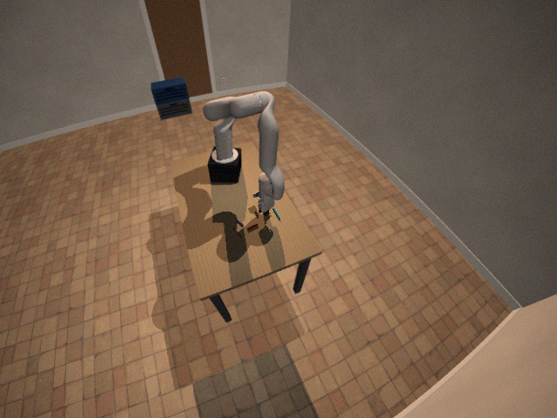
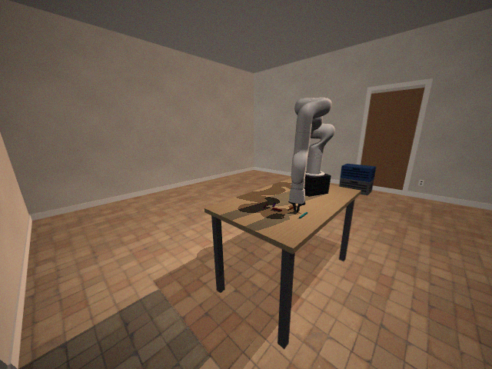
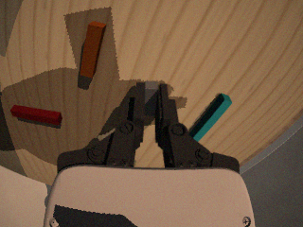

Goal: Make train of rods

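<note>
Right now the grey rod is 2 cm below my hand. Also, from my hand: turquoise rod 3 cm ahead, 6 cm to the left, 2 cm below; then orange rod 3 cm behind, 5 cm to the right, 2 cm below; then red rod 5 cm ahead, 12 cm to the right, 2 cm below.
</note>
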